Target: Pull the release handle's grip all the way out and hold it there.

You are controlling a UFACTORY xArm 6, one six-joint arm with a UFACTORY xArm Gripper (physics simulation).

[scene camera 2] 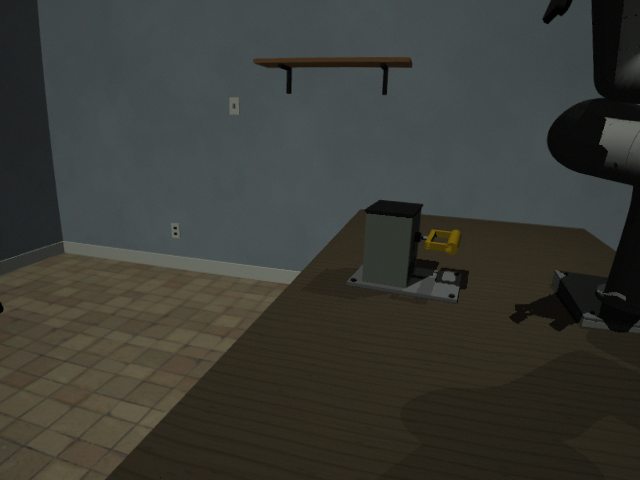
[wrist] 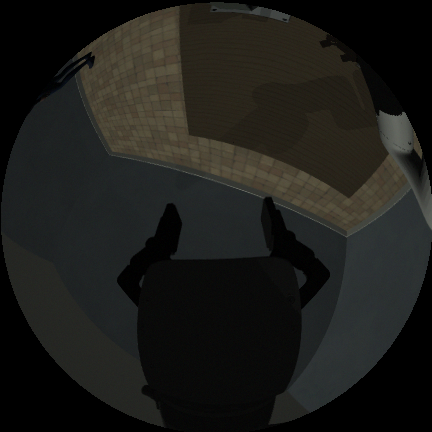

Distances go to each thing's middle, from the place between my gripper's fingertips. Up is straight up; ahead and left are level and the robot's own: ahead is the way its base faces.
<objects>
Right now my hand is 470 mm above the light base plate [scene camera 2: 426, 283], 460 mm to the left of it and 100 mm short of it.
</objects>
